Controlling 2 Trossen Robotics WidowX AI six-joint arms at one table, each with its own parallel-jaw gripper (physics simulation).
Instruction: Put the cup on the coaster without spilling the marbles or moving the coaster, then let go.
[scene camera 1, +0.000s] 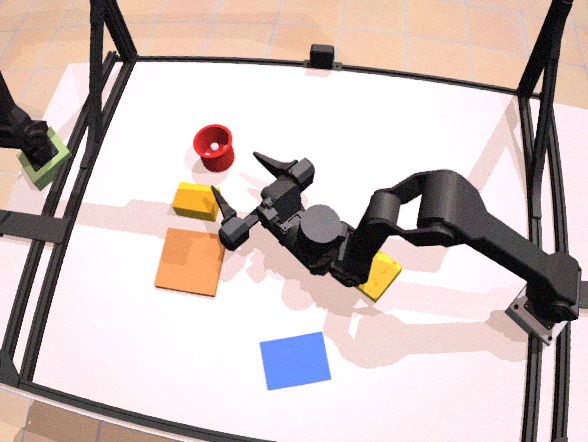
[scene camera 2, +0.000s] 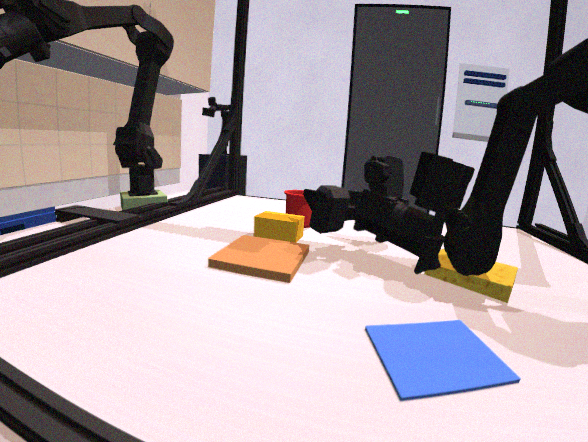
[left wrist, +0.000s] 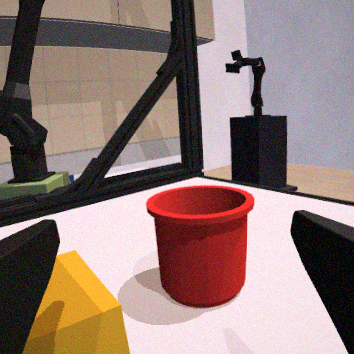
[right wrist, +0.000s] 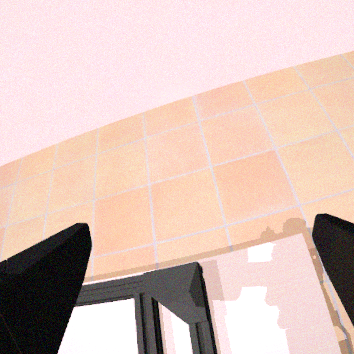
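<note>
A red cup stands upright on the table, with pale marbles inside it. A thin blue square and a thicker orange square slab lie flat; I cannot tell for certain which is the coaster. My left gripper is open and empty, with its fingers pointing toward the cup. In the left wrist view the cup stands beyond and between the fingertips. My right gripper is open and empty, away from the cup.
A yellow block lies between the cup and the orange slab, close to one left finger. A yellow sponge lies under the left arm. Black frame rails edge the table, with upright posts at its corners.
</note>
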